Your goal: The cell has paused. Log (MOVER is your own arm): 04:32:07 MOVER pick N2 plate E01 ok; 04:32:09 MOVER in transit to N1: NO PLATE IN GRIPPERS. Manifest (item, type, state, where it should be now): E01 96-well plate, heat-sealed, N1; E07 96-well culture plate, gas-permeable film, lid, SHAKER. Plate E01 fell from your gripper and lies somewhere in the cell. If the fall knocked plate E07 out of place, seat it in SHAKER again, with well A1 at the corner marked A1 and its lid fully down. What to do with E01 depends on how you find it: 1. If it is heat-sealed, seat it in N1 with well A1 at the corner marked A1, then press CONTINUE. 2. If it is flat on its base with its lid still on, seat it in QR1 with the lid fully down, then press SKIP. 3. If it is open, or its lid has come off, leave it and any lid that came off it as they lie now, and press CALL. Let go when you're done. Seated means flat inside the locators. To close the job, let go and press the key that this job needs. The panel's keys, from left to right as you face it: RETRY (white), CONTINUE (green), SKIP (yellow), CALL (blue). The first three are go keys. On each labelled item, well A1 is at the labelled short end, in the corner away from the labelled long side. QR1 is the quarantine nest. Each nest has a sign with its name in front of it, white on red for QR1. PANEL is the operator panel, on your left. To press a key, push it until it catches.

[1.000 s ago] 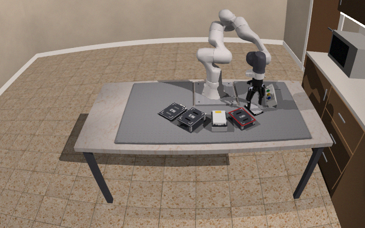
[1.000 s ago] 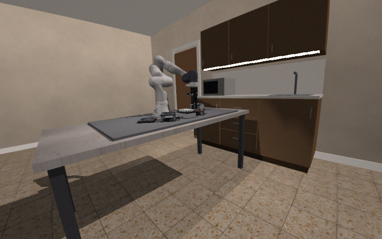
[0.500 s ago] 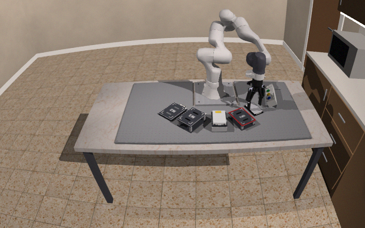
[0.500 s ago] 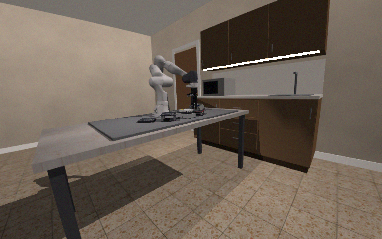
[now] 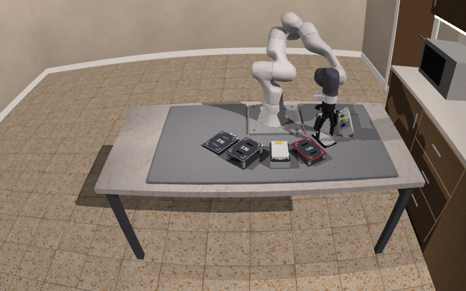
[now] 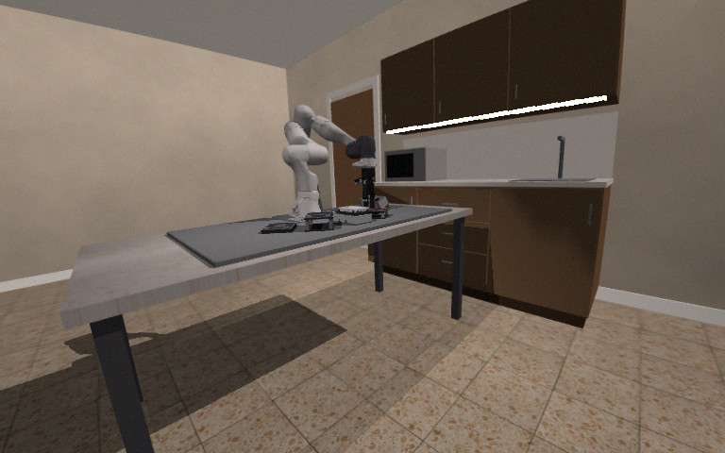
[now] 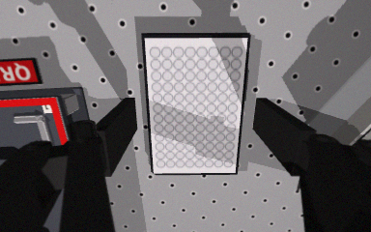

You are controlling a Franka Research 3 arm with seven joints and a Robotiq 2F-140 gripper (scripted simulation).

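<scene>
The plate E01 is 30 mm below my hand. From my hand the other things lie so: yellow key: 110 mm behind, 130 mm to the left, 20 mm above; blue CALL key: 60 mm behind, 130 mm to the left, 20 mm above; green continue key: 160 mm behind, 140 mm to the left, 20 mm above.
</scene>
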